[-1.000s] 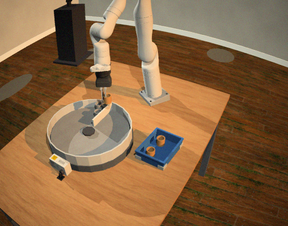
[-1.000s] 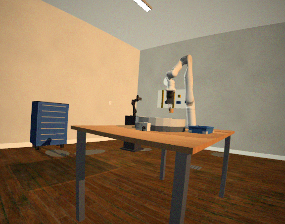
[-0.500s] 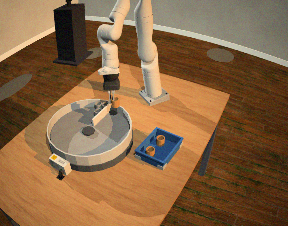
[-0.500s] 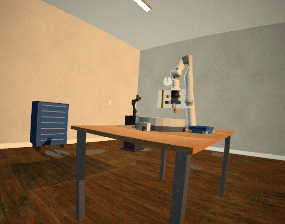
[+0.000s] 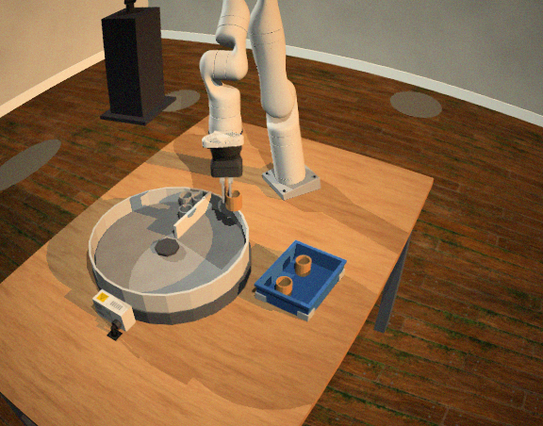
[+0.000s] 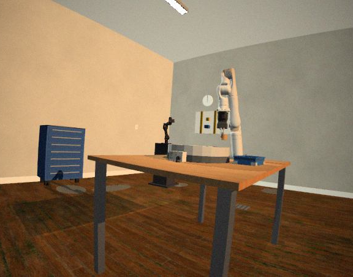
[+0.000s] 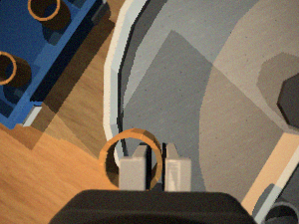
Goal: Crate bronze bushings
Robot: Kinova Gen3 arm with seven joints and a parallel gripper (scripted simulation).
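Now: hand 21 cm to the right of the blue crate, 16 cm above it and 5 cm short of it. The rest, counted from my hand: turning table (13 cm to the right, 13 cm below, 10 cm ahead).
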